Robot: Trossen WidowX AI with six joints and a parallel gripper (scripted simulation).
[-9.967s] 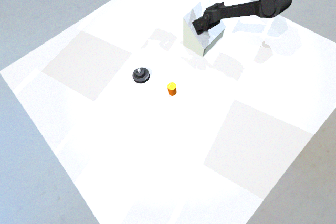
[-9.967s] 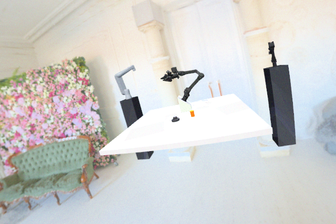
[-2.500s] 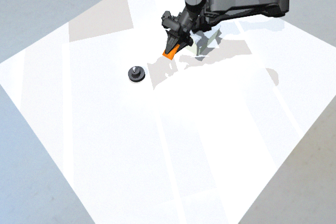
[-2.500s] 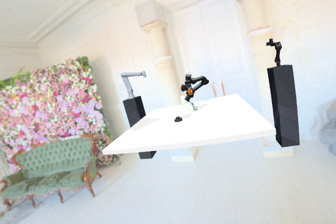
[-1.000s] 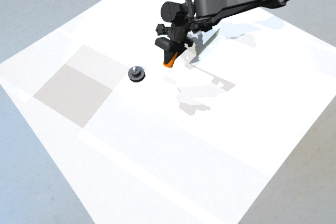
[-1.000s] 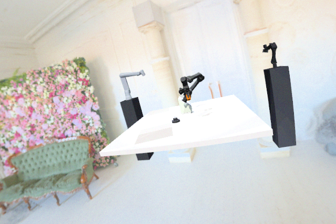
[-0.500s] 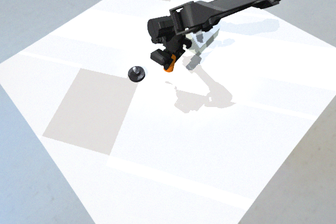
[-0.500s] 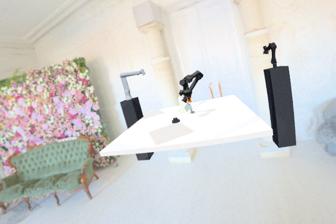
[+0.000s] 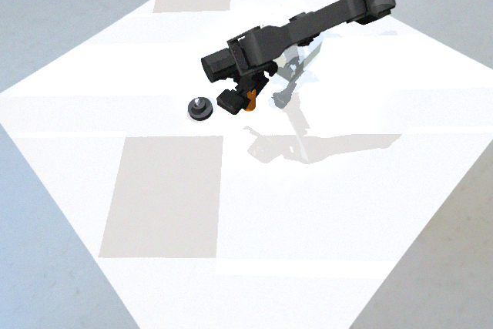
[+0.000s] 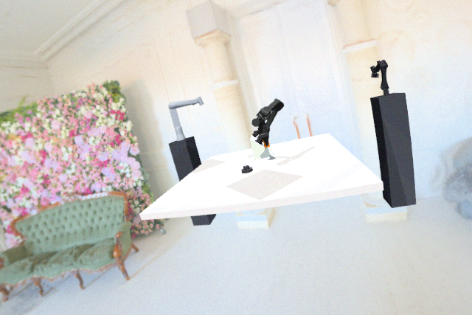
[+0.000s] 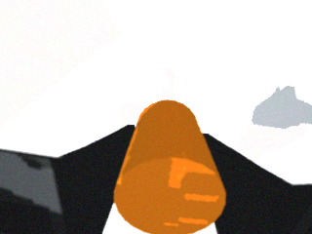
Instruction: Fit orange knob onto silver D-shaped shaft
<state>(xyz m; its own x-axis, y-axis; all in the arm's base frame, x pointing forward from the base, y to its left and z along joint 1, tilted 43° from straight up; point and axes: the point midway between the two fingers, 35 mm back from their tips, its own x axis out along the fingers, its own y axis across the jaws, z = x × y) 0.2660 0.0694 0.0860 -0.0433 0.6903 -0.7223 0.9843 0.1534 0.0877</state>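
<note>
The dark round pedestal lies 8 cm ahead of my gripper tip, 17 cm to the right of it and 11 cm below it. The rest, counted from my gripper tip: orange knob: 3 cm above.
</note>
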